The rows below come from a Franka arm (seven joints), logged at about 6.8 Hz.
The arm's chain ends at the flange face. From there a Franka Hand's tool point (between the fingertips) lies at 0.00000 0.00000 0.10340 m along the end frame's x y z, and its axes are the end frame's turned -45 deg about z.
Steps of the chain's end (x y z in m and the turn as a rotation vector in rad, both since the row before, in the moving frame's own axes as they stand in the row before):
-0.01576, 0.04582, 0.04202, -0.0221, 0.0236, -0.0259
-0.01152, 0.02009, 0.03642, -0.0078, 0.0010, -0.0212
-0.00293, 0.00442, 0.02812, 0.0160, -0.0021, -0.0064
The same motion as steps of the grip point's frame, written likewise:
-0.04339, 0.02459, 0.04197, -0.0323, 0.0011, -0.0259
-0.02284, 0.00671, 0.03642, -0.0062, -0.0048, -0.0212
-0.00419, -0.00027, 0.02811, 0.0128, 0.0098, -0.0064

